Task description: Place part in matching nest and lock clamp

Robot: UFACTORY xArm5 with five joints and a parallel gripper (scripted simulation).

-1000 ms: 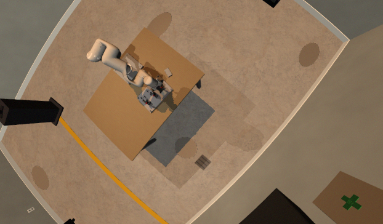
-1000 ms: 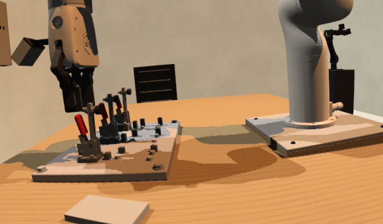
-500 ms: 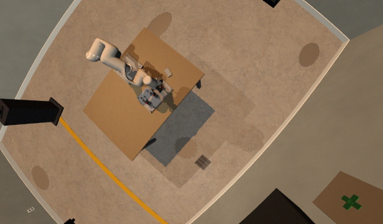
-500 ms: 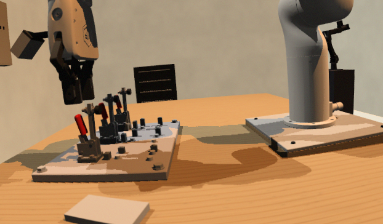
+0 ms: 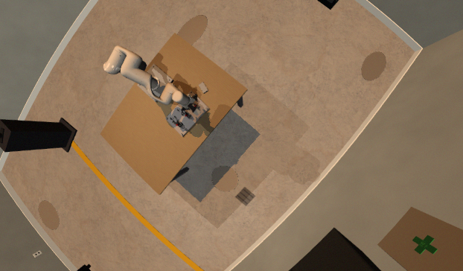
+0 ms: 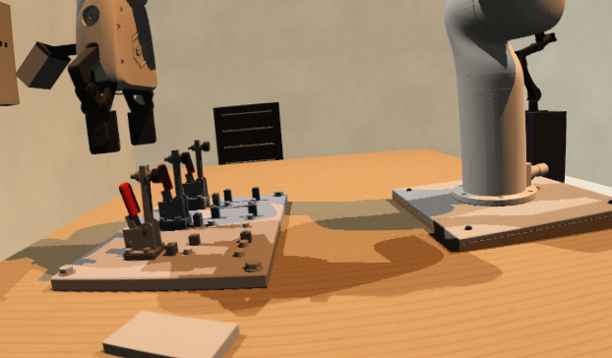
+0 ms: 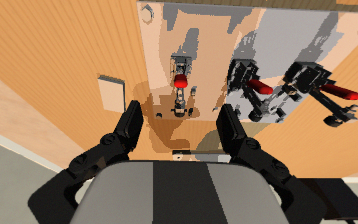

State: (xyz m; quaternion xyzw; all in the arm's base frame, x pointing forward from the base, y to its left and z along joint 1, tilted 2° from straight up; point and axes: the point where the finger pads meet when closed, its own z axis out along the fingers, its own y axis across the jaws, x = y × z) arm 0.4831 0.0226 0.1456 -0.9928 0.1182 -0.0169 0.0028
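The flat tan part lies 17 cm to the left of my hand, 14 cm below it and 5 cm behind it. From my hand the other things lie so: fixture plate (14 cm below, 10 cm to the right, 6 cm behind); then clamp (9 cm below, 1 cm behind).
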